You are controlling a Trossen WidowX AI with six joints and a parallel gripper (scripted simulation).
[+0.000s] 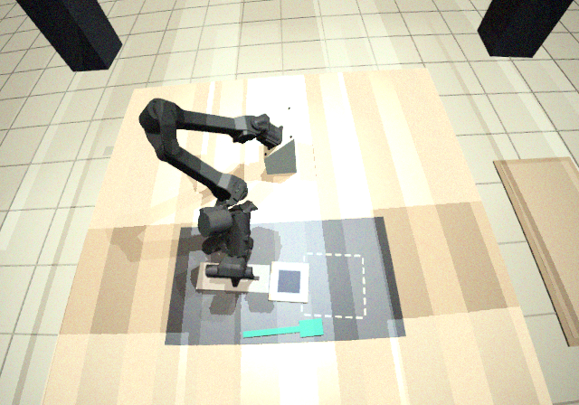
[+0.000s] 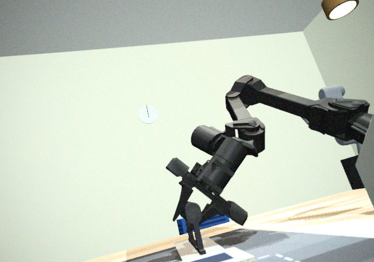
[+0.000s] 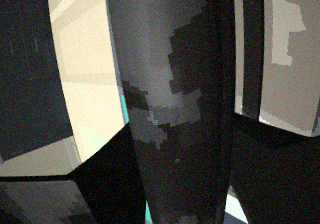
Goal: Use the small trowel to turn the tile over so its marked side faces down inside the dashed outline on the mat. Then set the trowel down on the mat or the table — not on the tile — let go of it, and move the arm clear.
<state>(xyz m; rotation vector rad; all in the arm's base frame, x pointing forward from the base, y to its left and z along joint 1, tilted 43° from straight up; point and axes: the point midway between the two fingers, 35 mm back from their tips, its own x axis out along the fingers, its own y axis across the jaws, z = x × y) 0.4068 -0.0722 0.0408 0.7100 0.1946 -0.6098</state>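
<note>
The tile is 20 mm behind my gripper tip, 140 mm to the left of it and 50 mm below it. The rest, counted from my gripper tip: grey mat: 30 mm behind, 120 mm to the left, 70 mm below; then arrow: 110 mm ahead, 150 mm to the left, 50 mm below; then trowel: 30 mm behind, 10 mm below.
</note>
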